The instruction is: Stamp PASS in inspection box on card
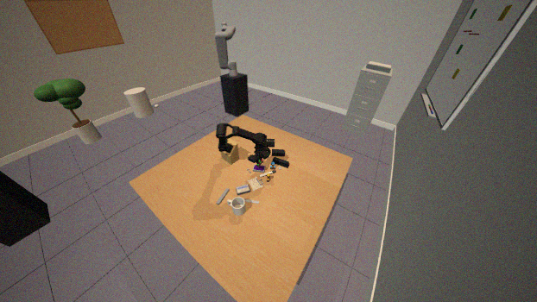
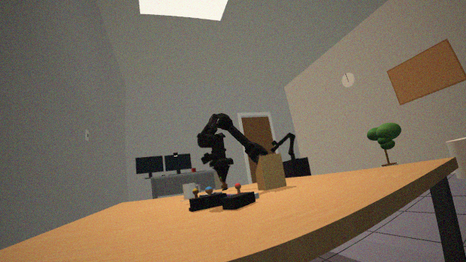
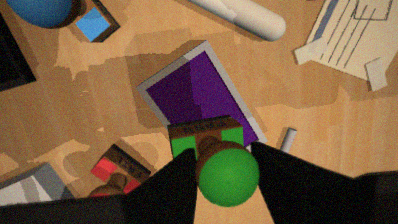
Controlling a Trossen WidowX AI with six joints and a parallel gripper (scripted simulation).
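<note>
The purple ink pad is 7 cm below my gripper tip. Round my gripper tip: blue-faced stamp: 8 cm ahead, 7 cm to the left, 6 cm below; green-knobbed pass stamp: 1 cm to the left, 2 cm below; white cylinder: 10 cm ahead, 2 cm to the left, 7 cm below.
</note>
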